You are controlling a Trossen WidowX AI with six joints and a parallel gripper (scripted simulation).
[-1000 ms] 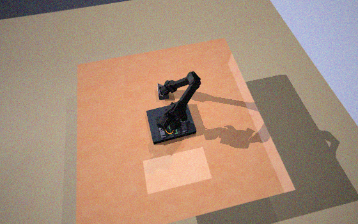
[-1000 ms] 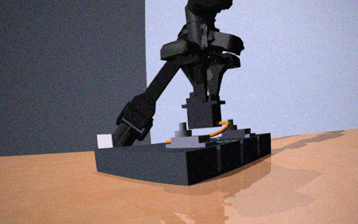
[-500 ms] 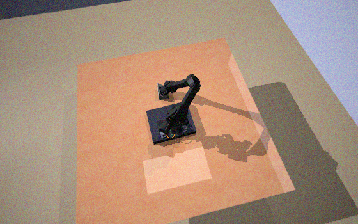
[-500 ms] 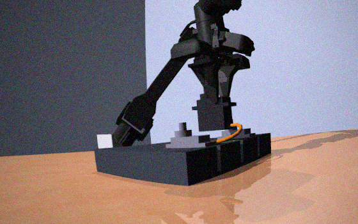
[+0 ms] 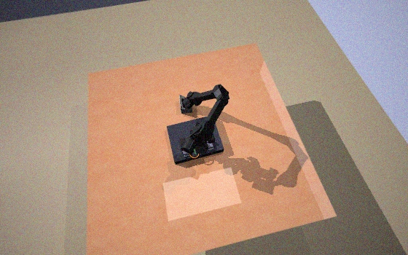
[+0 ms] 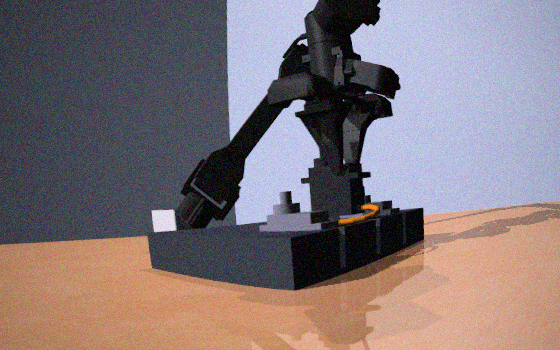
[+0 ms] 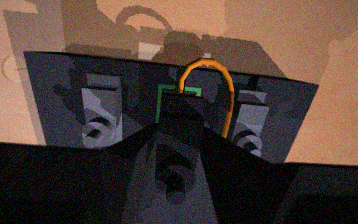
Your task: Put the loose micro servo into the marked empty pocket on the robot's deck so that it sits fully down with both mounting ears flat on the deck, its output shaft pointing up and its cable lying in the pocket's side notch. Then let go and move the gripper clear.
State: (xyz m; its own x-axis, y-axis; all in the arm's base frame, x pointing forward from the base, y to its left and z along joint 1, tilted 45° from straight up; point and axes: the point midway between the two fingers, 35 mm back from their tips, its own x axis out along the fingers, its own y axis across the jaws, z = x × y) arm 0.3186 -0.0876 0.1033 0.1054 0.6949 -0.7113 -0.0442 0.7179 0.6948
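My gripper tip is now 12 cm past the dark robot deck, 1 cm to the left of it and 8 cm above it.
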